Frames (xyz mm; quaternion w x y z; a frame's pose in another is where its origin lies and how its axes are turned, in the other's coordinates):
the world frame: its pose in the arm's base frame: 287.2 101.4 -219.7 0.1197 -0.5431 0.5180 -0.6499
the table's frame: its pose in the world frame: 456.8 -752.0 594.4 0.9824 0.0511 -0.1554 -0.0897
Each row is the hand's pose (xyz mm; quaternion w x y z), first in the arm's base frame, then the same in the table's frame.
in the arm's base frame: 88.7 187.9 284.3 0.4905 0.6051 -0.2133 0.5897
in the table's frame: -472.9 246.4 -804.5 0.7620 -0.3177 0.2763 -0.4920
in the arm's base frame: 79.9 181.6 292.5 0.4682 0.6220 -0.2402 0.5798
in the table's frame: -462.5 247.5 -813.1 0.7823 -0.3255 0.2550 -0.4659
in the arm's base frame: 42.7 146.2 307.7 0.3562 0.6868 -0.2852 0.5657
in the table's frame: -424.7 271.5 -842.6 0.8549 -0.2931 0.1690 -0.3934
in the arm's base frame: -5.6 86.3 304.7 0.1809 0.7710 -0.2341 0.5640
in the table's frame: -380.2 327.2 -871.6 0.9191 -0.1594 0.0379 -0.3583
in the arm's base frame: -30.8 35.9 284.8 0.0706 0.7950 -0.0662 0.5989
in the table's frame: -354.8 381.0 -877.4 0.9059 0.0246 -0.0260 -0.4221
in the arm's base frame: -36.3 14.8 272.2 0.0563 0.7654 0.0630 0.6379
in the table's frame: -347.1 404.7 -874.0 0.8587 0.1315 -0.0096 -0.4953
